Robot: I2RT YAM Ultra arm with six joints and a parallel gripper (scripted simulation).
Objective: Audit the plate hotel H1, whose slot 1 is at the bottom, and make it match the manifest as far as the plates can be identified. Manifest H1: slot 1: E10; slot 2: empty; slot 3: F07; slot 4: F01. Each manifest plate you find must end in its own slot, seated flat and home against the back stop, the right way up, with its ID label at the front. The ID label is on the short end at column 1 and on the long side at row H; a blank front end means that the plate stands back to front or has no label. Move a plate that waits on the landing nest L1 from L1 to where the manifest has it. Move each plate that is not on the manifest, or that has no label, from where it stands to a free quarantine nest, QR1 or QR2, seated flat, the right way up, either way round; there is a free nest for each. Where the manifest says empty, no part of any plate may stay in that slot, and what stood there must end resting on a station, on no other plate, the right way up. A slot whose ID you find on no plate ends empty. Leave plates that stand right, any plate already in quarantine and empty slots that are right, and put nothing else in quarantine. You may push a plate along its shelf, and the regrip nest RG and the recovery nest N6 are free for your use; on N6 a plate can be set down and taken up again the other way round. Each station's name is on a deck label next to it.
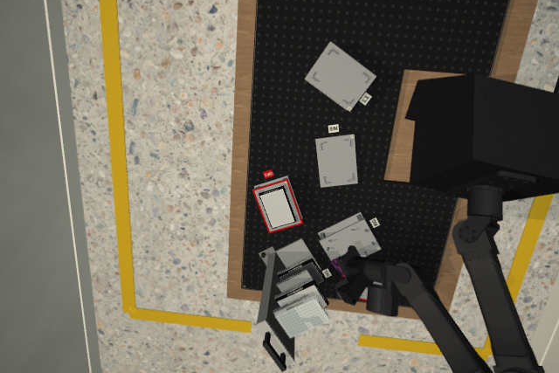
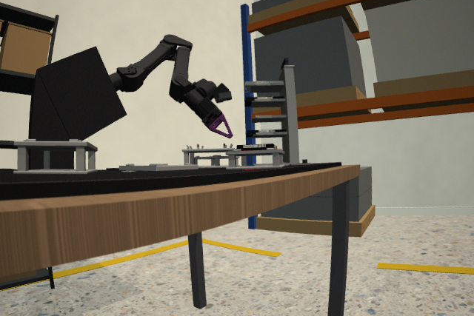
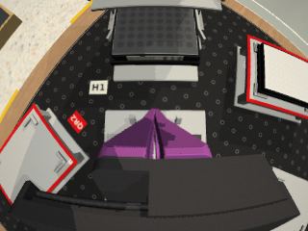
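The regrip nest RG lies 5 cm below my hand, 5 cm behind it and 4 cm to the right of it. From my hand the other things lie so: H1 deck label: 12 cm to the left, 10 cm below, 1 cm behind; then plate hotel H1: 15 cm ahead, 13 cm to the left, 5 cm above; then white well plate: 16 cm above, 9 cm ahead, 8 cm to the left.
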